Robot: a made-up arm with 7 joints. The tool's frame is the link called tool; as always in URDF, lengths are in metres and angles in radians. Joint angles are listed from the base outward.
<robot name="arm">
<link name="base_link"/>
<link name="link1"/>
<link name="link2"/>
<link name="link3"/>
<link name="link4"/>
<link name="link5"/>
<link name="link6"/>
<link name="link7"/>
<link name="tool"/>
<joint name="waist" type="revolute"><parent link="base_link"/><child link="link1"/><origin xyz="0 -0.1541 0.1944" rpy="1.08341 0.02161 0.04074"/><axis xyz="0 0 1"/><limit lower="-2.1" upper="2.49"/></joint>
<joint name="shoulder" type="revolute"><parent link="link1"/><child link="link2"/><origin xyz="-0.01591 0.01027 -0.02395" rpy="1.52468 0 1.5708"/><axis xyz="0 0 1"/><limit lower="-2.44" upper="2.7"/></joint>
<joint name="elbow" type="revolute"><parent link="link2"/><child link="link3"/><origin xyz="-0.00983 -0.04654 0.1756" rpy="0.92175 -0.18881 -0.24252"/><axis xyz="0 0 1"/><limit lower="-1.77" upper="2.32"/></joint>
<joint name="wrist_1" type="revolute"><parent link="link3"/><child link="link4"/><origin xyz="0.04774 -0.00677 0.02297" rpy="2.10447 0.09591 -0.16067"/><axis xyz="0 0 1"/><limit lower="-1.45" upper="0.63"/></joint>
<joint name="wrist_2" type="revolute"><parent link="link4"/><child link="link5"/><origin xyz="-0.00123 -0.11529 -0.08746" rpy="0.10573 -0.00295 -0.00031"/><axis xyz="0 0 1"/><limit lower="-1.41" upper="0.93"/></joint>
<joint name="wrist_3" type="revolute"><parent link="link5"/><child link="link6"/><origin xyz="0.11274 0.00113 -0.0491" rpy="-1.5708 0 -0.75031"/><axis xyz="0 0 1"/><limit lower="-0.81" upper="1.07"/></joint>
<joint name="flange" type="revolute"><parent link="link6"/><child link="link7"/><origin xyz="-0.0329 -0.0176 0.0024" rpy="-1.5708 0 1.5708"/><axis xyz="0 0 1"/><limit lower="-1.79" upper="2.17"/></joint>
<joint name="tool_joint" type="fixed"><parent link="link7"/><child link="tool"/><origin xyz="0.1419 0.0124 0.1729" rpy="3.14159 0 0"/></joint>
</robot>
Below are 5 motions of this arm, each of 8 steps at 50 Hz.
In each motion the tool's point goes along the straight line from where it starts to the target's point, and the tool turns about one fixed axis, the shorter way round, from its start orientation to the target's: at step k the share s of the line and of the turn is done. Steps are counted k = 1, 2, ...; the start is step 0. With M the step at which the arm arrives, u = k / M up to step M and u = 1 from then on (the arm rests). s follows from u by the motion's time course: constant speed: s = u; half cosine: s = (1 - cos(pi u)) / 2; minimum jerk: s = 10 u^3 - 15 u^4 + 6 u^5.
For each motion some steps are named. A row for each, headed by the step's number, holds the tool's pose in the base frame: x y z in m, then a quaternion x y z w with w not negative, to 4 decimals.
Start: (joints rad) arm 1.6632 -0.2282 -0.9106 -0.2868 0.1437 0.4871 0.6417
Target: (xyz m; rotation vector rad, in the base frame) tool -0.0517 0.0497 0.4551 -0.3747 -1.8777 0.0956
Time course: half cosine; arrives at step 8
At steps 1, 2, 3, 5, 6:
1: -0.0424 0.0438 0.4436 -0.1462 -0.7827 0.0458 0.6033
2: -0.0434 0.0444 0.4449 -0.1477 -0.7849 0.0452 0.6001
3: -0.0450 0.0454 0.4469 -0.1501 -0.7881 0.0444 0.5953
5: -0.0487 0.0478 0.4514 -0.1555 -0.7956 0.0424 0.5840
6: -0.0503 0.0488 0.4534 -0.1579 -0.7987 0.0416 0.5791

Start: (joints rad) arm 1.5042 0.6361 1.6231 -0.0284 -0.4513 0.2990 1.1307
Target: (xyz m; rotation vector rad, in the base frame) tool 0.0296 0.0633 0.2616 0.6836 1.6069 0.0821
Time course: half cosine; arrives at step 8
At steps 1, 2, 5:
1: 0.0330 0.0685 0.2575 0.2981 0.6846 0.0043 0.6652
2: 0.0327 0.0679 0.2580 0.2983 0.6870 0.0079 0.6626
5: 0.0307 0.0650 0.2603 0.2994 0.6986 0.0259 0.6494

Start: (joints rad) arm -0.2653 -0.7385 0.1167 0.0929 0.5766 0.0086 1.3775
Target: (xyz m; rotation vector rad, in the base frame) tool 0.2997 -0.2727 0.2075 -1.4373 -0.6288 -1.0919
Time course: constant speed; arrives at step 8
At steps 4, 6, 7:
4: 0.2931 -0.2693 0.2136 -0.5995 -0.2682 -0.4841 0.5782
6: 0.2964 -0.2710 0.2106 -0.6069 -0.2684 -0.4754 0.5776
7: 0.2981 -0.2719 0.2090 -0.6105 -0.2686 -0.4710 0.5774

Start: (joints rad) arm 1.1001 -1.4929 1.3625 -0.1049 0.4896 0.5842 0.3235
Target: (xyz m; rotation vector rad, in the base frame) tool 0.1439 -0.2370 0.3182 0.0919 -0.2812 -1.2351
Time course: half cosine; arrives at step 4
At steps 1, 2, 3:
1: 0.1450 -0.2378 0.3185 0.0325 -0.1269 -0.5779 0.8055
2: 0.1446 -0.2375 0.3184 0.0368 -0.1287 -0.5775 0.8053
3: 0.1441 -0.2371 0.3183 0.0411 -0.1306 -0.5771 0.8051

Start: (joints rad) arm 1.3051 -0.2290 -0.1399 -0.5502 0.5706 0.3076 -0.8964
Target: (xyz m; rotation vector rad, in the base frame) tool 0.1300 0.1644 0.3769 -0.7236 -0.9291 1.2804
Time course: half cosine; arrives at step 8
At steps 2, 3, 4, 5, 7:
2: 0.1410 0.1559 0.3668 -0.3520 -0.3855 0.5543 0.6482
3: 0.1389 0.1575 0.3688 -0.3456 -0.3899 0.5560 0.6477
4: 0.1364 0.1594 0.3710 -0.3379 -0.3950 0.5578 0.6470
5: 0.1340 0.1613 0.3733 -0.3303 -0.4001 0.5596 0.6463
7: 0.1305 0.1640 0.3765 -0.3194 -0.4072 0.5621 0.6451

